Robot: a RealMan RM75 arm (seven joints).
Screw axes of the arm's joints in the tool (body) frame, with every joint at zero. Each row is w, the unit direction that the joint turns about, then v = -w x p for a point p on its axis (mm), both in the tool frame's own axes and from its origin. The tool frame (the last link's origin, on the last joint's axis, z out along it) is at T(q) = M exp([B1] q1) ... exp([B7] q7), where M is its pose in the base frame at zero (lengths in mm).
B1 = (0, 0, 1, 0, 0, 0)
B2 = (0, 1, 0, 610, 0, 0)
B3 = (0, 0, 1, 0, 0, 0)
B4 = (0, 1, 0, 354, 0, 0)
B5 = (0, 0, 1, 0, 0, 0)
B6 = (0, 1, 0, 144, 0, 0)
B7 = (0, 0, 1, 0, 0, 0)
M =
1 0 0 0
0 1 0 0
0 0 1 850.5
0 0 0 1
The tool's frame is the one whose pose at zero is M.
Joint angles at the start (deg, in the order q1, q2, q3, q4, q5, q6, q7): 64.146 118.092 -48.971 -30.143 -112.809 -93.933 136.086
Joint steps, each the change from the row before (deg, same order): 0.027 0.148 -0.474 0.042 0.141 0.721 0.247; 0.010 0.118 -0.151 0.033 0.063 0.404 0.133; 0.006 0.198 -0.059 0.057 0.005 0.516 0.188; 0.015 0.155 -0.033 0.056 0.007 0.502 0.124; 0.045 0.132 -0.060 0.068 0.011 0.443 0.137; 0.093 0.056 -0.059 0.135 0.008 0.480 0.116; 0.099 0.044 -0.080 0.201 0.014 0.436 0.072; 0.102 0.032 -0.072 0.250 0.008 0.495 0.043; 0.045 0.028 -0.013 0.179 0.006 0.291 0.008; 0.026 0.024 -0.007 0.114 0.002 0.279 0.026
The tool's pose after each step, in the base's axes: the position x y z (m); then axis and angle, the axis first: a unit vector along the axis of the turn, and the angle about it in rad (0 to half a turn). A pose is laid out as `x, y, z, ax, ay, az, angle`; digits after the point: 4 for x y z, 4 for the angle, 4 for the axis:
0.0482, 0.3906, -0.0347, 0.8914, -0.4197, -0.1709, 2.8200
0.0480, 0.3909, -0.0359, 0.8906, -0.4214, -0.1711, 2.8231
0.0477, 0.3911, -0.0377, 0.8892, -0.4241, -0.1718, 2.8267
0.0475, 0.3916, -0.0391, 0.8880, -0.4262, -0.1728, 2.8311
0.0471, 0.3920, -0.0404, 0.8870, -0.4281, -0.1733, 2.8346
0.0467, 0.3927, -0.0414, 0.8860, -0.4299, -0.1737, 2.8393
0.0465, 0.3933, -0.0425, 0.8852, -0.4316, -0.1738, 2.8430
0.0464, 0.3940, -0.0437, 0.8842, -0.4334, -0.1740, 2.8476
0.0465, 0.3943, -0.0444, 0.8835, -0.4348, -0.1743, 2.8500
0.0466, 0.3947, -0.0450, 0.8829, -0.4359, -0.1747, 2.8528

